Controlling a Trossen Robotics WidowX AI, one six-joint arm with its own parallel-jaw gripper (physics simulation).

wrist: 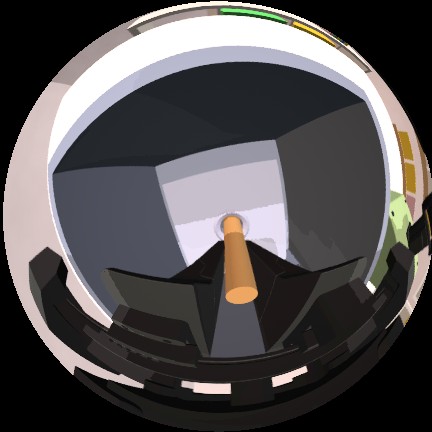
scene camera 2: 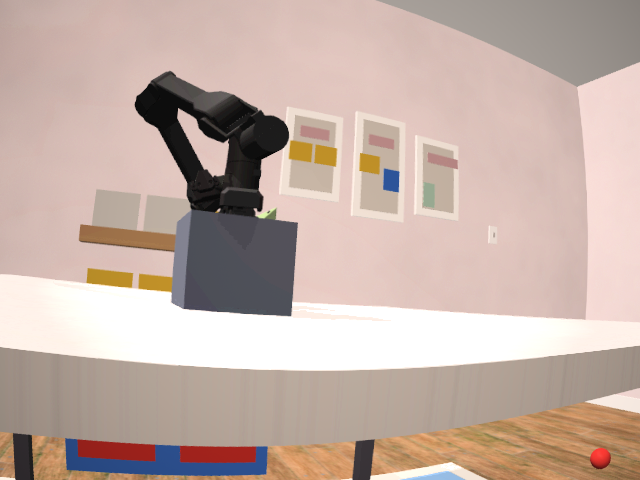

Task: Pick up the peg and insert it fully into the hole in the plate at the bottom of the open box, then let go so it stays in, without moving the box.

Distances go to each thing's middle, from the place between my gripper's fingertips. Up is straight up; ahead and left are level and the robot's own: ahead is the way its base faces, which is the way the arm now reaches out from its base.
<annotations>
Right now my hand is 1 cm to the left of the grey-blue box (scene camera 2: 227, 263) and 1 cm above it. The rest, counted from my hand: pale plate (wrist: 198, 203): 1 cm to the right, 4 cm below; then orange-brown peg (wrist: 240, 287): 1 cm above.
</annotations>
